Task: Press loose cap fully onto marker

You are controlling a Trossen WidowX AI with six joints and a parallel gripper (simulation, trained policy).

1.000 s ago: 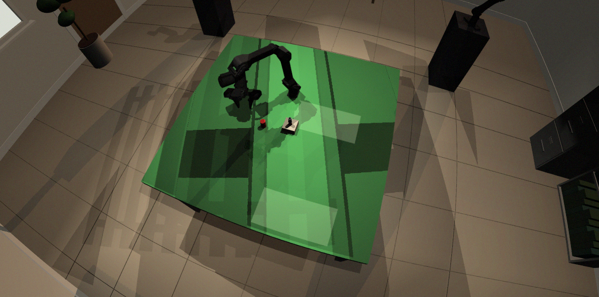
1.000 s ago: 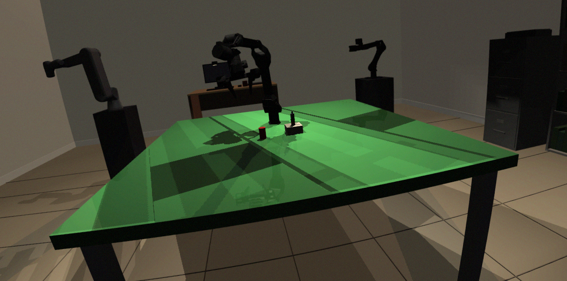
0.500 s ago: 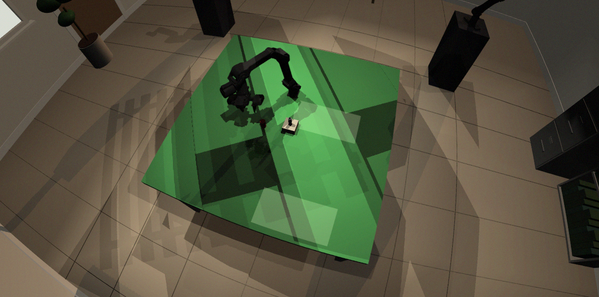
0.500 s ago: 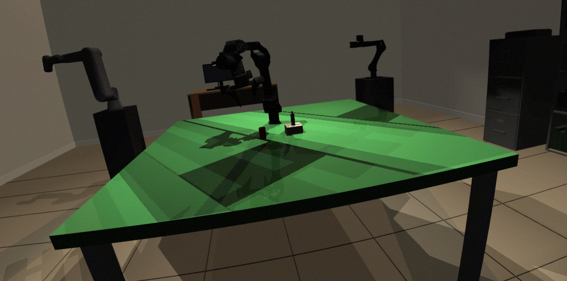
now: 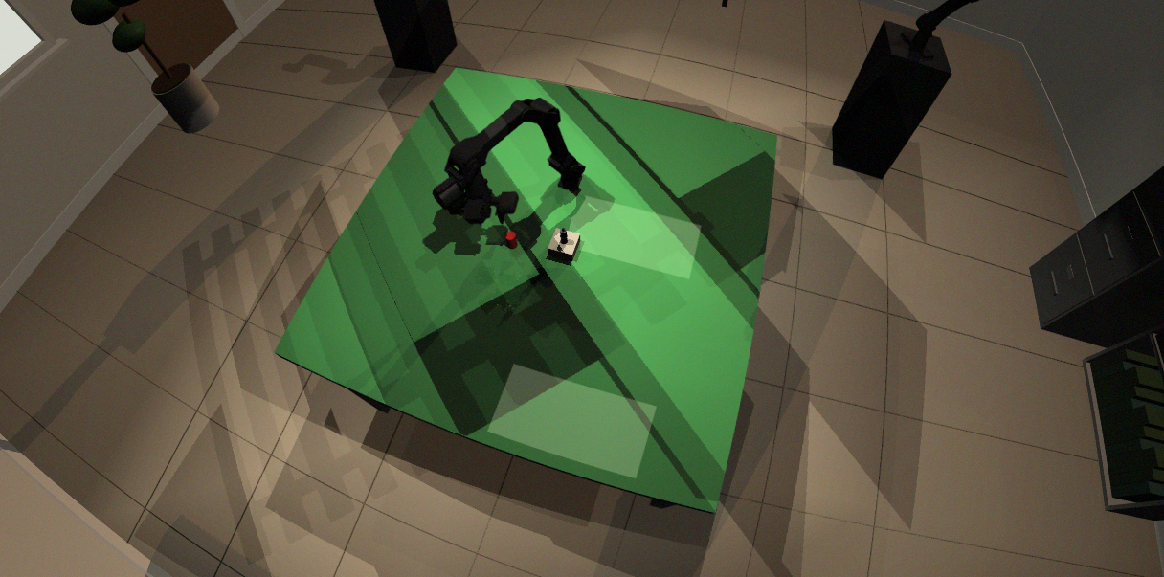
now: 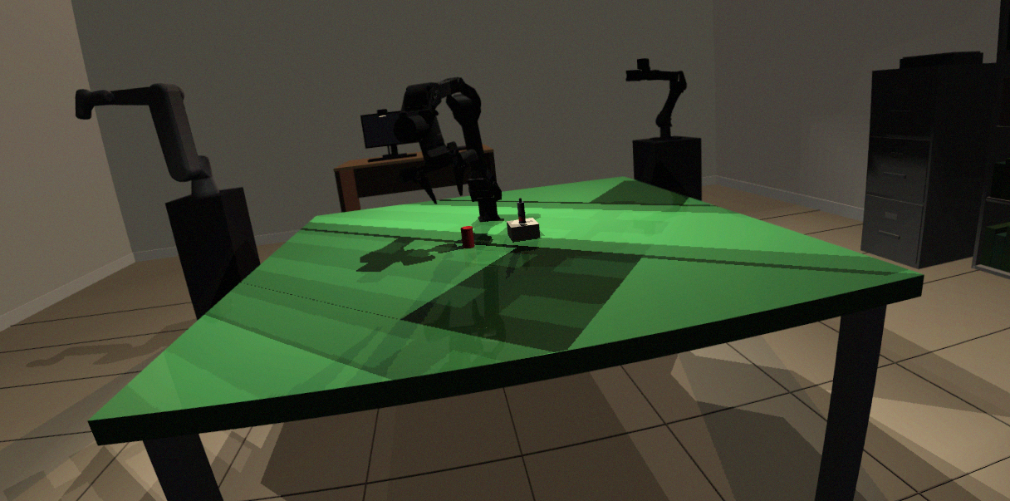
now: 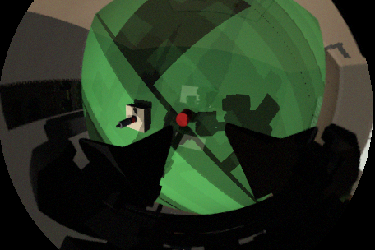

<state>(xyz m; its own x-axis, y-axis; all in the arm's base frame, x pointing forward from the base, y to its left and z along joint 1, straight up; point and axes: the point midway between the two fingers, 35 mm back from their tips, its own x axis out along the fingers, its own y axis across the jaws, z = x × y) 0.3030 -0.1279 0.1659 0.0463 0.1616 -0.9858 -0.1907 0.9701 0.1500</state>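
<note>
Right now the red cap is 11 cm below my gripper tip, 4 cm to the left of it and 2 cm behind it. From my gripper tip the other things lie so: pale holder block: 19 cm to the left, 12 cm below, 6 cm behind.
</note>
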